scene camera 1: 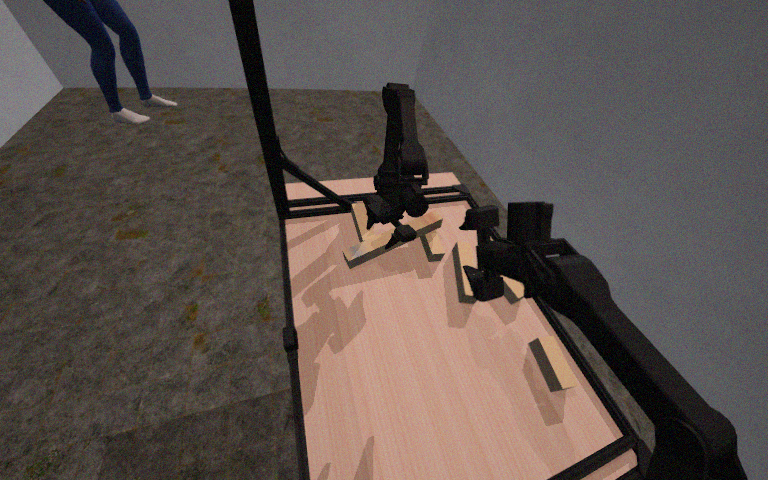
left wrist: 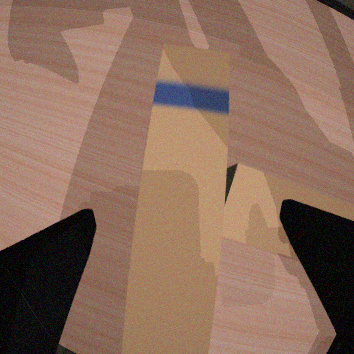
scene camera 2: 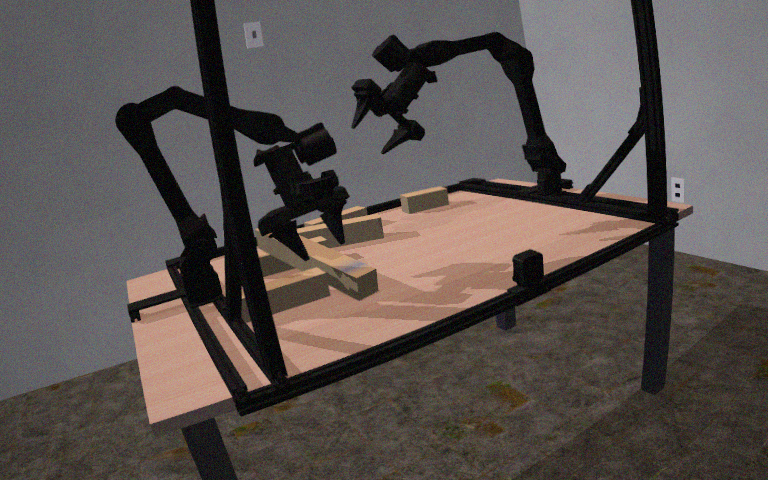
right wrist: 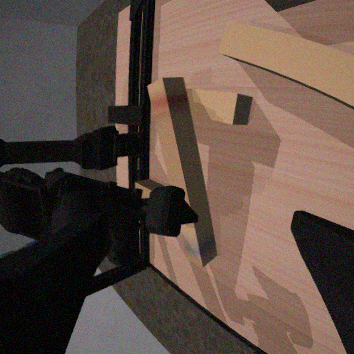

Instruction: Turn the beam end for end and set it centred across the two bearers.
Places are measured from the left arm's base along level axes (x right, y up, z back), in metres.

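Pixels of known places: left gripper, fingertip midpoint: (scene camera 1: 376, 239) (left wrist: 188, 214) (scene camera 2: 325, 251); right gripper, fingertip midpoint: (scene camera 1: 462, 247) (scene camera 2: 367, 141) (right wrist: 201, 222); left arm's base, origin of the base link: (scene camera 1: 383, 198) (scene camera 2: 204, 299) (right wrist: 134, 143); right arm's base, origin of the base link: (scene camera 2: 550, 193).
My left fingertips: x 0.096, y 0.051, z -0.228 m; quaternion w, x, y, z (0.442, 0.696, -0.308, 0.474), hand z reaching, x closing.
Observation:
For each thing: its top centre in the pictures, then the offset to it from my left fingertips.
- long wooden block, middle of its top: (right wrist: 284, 53) (scene camera 2: 338, 223) (scene camera 1: 468, 266) dx -0.260, dy -0.020, dz -0.142 m
- smaller block, middle of its top: (scene camera 2: 335, 214) (scene camera 1: 505, 273) dx -0.375, dy -0.026, dz -0.186 m
The beam (scene camera 1: 368, 253) (scene camera 2: 334, 261) (left wrist: 170, 240) (right wrist: 190, 150) is a long wooden bar with a blue band near one end and a red band near the other. It lies slantwise over two shorter wooden blocks, the bearers: one bearer (scene camera 1: 357, 217) (scene camera 2: 294, 291) and the other bearer (scene camera 1: 433, 247) (scene camera 2: 272, 263). My left gripper (scene camera 1: 380, 233) (scene camera 2: 324, 250) (left wrist: 188, 214) is open over the beam, its fingers to either side of it in the left wrist view; exact height is unclear. My right gripper (scene camera 1: 464, 247) (scene camera 2: 368, 140) is open and empty, high above the table.
A long wooden block (scene camera 1: 461, 277) (scene camera 2: 362, 228) (right wrist: 290, 55) lies beside a smaller block (scene camera 1: 513, 288). Another block (scene camera 1: 557, 362) (scene camera 2: 424, 200) lies farther along the table. A black frame post (scene camera 2: 226, 141) rises at the table's edge. Shadows cross the table.

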